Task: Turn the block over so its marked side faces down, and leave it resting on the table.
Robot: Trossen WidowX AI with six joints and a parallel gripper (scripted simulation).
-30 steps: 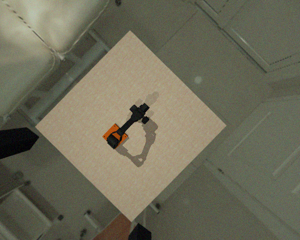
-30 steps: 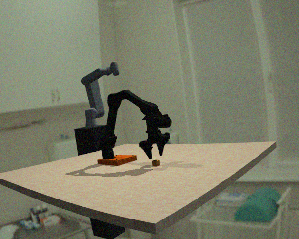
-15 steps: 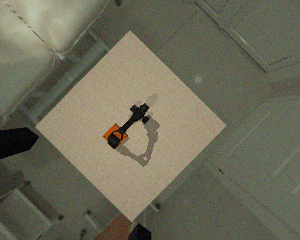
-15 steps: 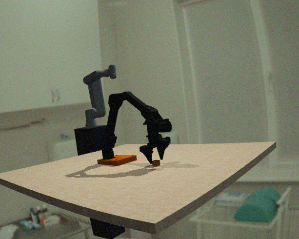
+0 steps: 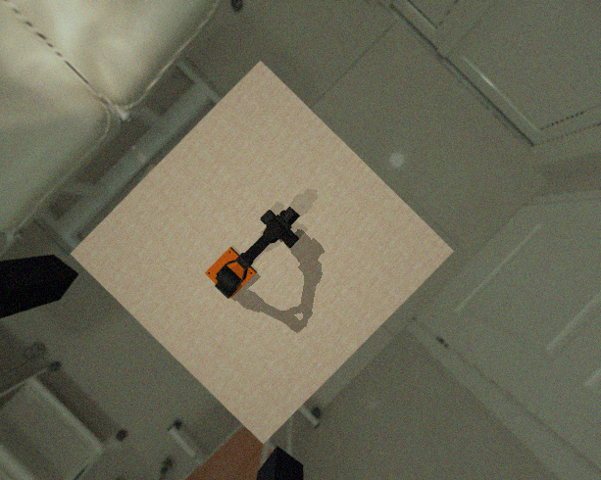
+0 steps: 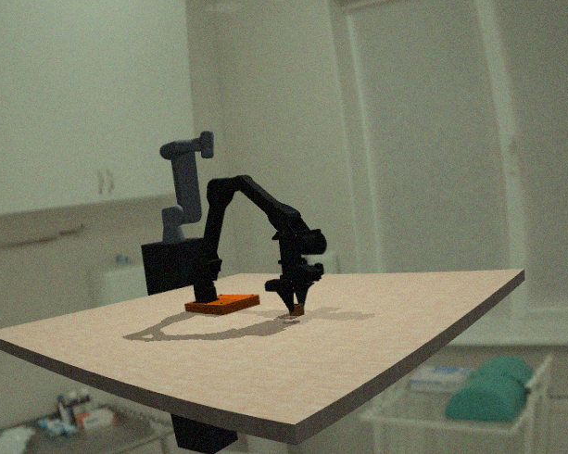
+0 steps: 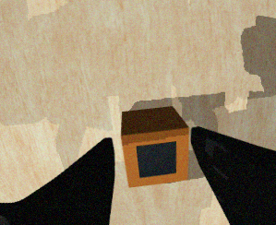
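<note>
My gripper tip is 1 cm below the block.
</note>
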